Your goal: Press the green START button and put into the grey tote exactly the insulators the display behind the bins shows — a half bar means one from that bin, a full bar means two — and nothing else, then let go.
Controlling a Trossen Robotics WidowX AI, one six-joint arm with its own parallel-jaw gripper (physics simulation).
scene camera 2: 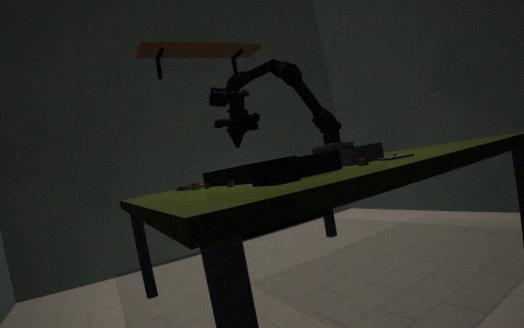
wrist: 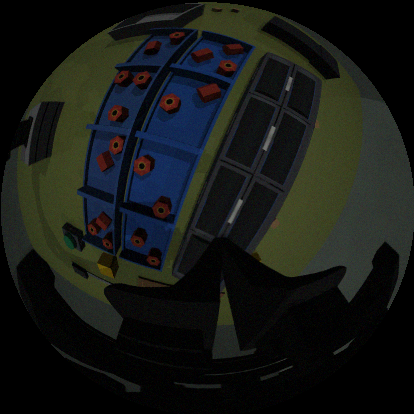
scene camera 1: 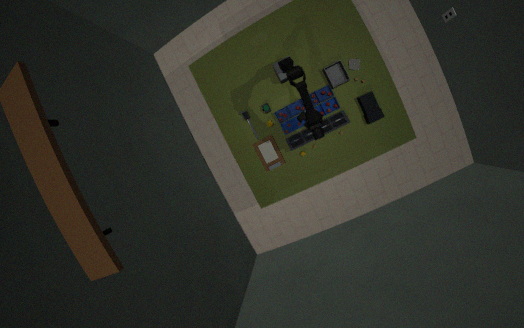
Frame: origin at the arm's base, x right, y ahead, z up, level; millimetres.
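Seen in the pictures: gripper, between the fingertips: [scene camera 2: 237,147] [wrist: 219,242]; arm's base, origin of its link: [scene camera 2: 333,144].
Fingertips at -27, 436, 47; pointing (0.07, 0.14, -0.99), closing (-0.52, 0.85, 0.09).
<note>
Pixels of each thing's top centre, then the offset from my fingertips to it, as dx, dy, dz. "*": a spot on its surface instead.
- grey tote, centre of its top: [scene camera 2: 351,147] [scene camera 1: 337,73] -293, -298, -76
- green START button, centre of its top: [wrist: 67,243] [scene camera 1: 266,107] +245, -226, -90
- black box, centre of its top: [scene camera 2: 295,156] [scene camera 1: 371,107] -458, -13, -74
- long-handled tool, centre of its top: [wrist: 96,283] [scene camera 1: 248,125] +410, -149, -111
- wooden frame, a spot on its surface: [scene camera 1: 258,147] * +392, +33, -125
My gripper [scene camera 2: 237,144] [wrist: 219,242] is shut and empty, pointing down high above the table near the dark display panel; its tips are hidden in scene camera 1. The panel [scene camera 1: 295,141] [wrist: 250,125] has dark cells in two rows, with short pale bars along its midline; my fingers hide part of its near end. The blue bins [wrist: 167,129] form two rows of four, each bin holding two or three red insulators [wrist: 170,102]. The grey tote [scene camera 1: 336,75] [wrist: 160,19] shows no insulator in scene camera 1. The green START button [scene camera 1: 266,108] [wrist: 69,242] stands beside the bins.
A black box [scene camera 1: 370,107] [wrist: 302,47] lies beyond the panel's end. Yellow blocks [scene camera 1: 270,123] [scene camera 1: 302,154], a long-handled tool [scene camera 1: 245,115] and a wooden frame [scene camera 1: 258,147] lie near the opposite end. A shelf [scene camera 1: 55,170] [scene camera 2: 200,49] is on the wall.
</note>
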